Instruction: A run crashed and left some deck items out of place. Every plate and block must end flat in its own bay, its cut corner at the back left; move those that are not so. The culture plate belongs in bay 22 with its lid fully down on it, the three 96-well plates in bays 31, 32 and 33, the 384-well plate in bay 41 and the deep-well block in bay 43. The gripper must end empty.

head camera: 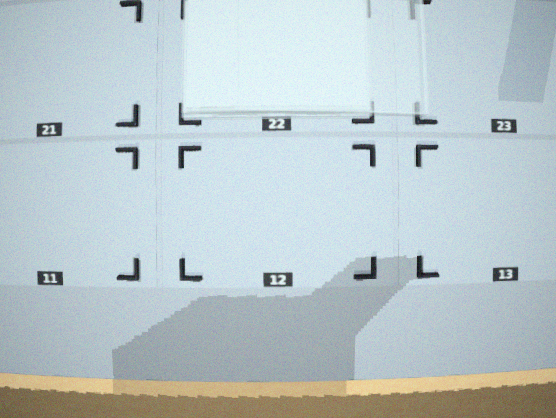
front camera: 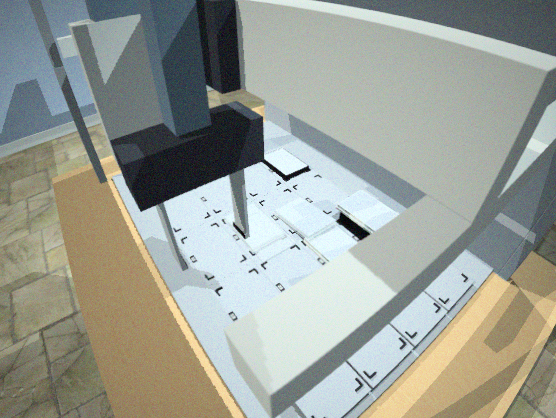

In view: my gripper (front camera: 211, 246), a 384-well plate (front camera: 286, 165), a 96-well plate (front camera: 308, 221), a clear lid (head camera: 376, 65), a grey wall panel (front camera: 393, 186) and a bay 42 (front camera: 325, 196).
The clear lid shows as well in the front camera view (front camera: 267, 239). The head camera view does not show the 384-well plate: it is out of frame. The head camera view does not show the 96-well plate: it is out of frame.
